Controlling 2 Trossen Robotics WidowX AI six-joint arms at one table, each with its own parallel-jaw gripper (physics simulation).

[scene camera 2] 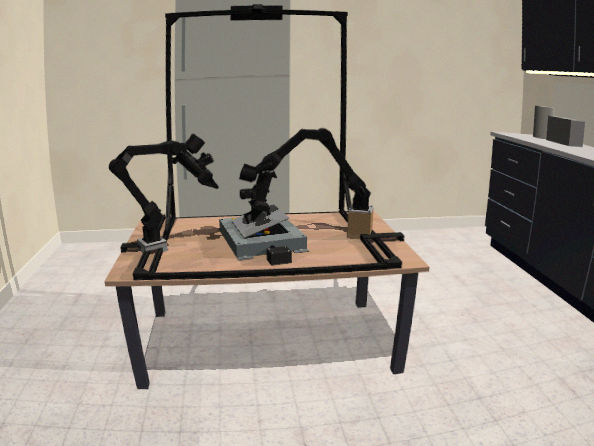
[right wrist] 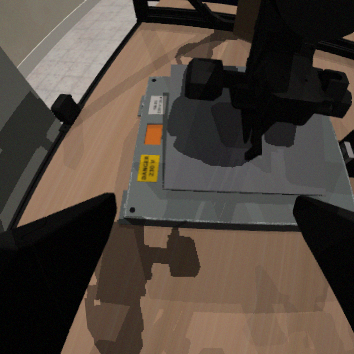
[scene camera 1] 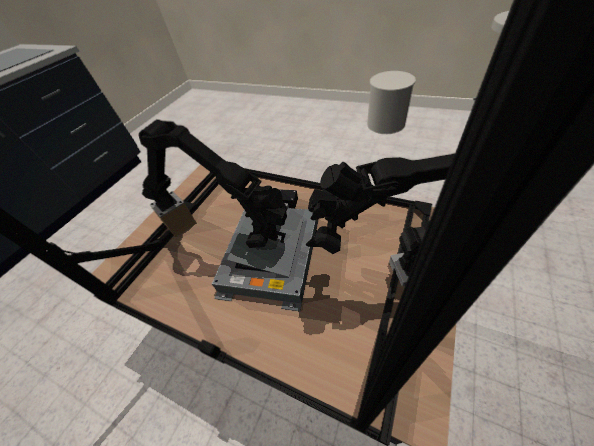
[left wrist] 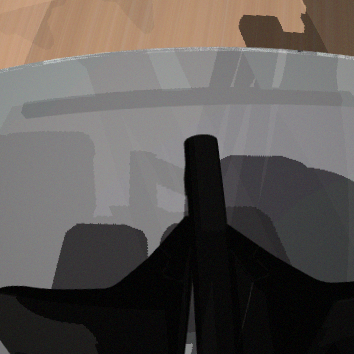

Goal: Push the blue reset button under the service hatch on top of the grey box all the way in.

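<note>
The grey box [scene camera 1: 260, 291] [scene camera 2: 272, 246] [right wrist: 225, 210] lies on the table. Its flat service hatch [scene camera 1: 295, 245] [scene camera 2: 246, 229] [left wrist: 50, 170] [right wrist: 200, 179] is tilted open. My left gripper [scene camera 2: 256, 219] [left wrist: 199, 223] is shut on the hatch's black knob [left wrist: 201, 172], on top of the plate. Small blue, yellow and red parts [scene camera 2: 265, 232] show in the opening under the hatch in scene camera 2; whether the blue one is the reset button I cannot tell. The hatch hides the inside in both wrist views. My right gripper [scene camera 2: 215, 185] [right wrist: 206, 203] is open and empty, above and beside the box.
A small black block [scene camera 2: 279, 255] stands by the box on the side toward scene camera 2. A black frame [scene camera 2: 260, 272] runs along the table edge. White, orange and yellow labels [scene camera 1: 256, 282] [right wrist: 153, 134] lie on the box's rim.
</note>
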